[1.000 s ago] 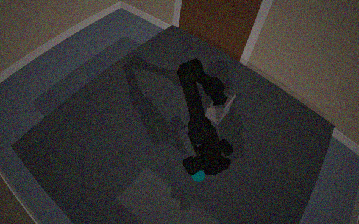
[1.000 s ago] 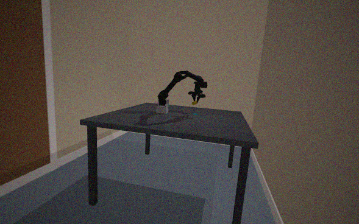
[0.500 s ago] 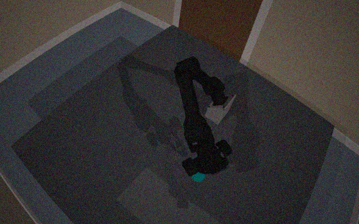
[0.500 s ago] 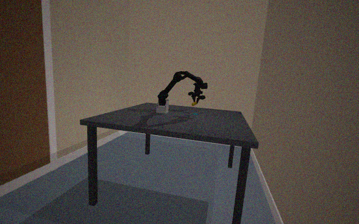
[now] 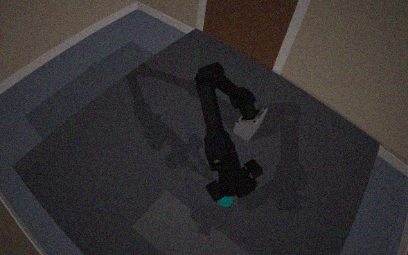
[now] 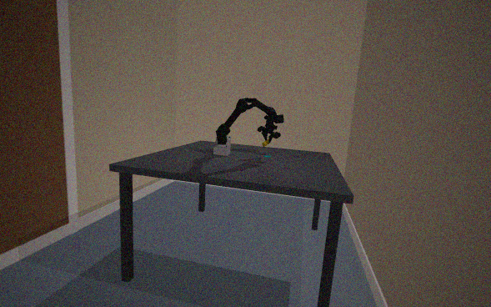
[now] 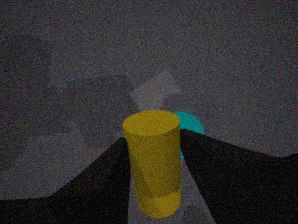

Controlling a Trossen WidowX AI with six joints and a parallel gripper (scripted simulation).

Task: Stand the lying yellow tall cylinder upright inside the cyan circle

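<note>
My gripper tip is now 110 mm above the cyan circle and 30 mm to the left of it. The rest, counted from my gripper tip: yellow tall cylinder 20 mm to the right, 10 mm below, 10 mm behind.
</note>
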